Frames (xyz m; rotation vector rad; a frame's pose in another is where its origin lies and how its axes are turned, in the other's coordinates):
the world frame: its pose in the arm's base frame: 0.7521 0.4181 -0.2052 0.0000 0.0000 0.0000
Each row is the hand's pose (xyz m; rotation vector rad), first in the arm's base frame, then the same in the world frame.
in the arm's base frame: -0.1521 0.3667 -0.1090 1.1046 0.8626 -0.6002
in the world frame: -0.9042 -0.0514 0.0962 1.1046 0.8626 -0.6002
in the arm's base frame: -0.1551 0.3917 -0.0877 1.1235 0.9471 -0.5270
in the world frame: -0.9072 -0.0264 0.1175 1.1235 0.9471 -0.5270
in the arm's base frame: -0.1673 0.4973 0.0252 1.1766 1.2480 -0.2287
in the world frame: -0.9194 0.0792 0.2304 1.1766 1.2480 -0.2287
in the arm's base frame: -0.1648 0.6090 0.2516 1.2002 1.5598 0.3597
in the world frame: -0.9169 0.1909 0.4568 1.2002 1.5598 0.3597
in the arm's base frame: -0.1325 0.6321 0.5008 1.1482 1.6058 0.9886
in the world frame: -0.8846 0.2140 0.7060 1.1482 1.6058 0.9886
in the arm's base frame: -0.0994 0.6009 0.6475 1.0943 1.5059 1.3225
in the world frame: -0.8515 0.1828 0.8527 1.0943 1.5059 1.3225
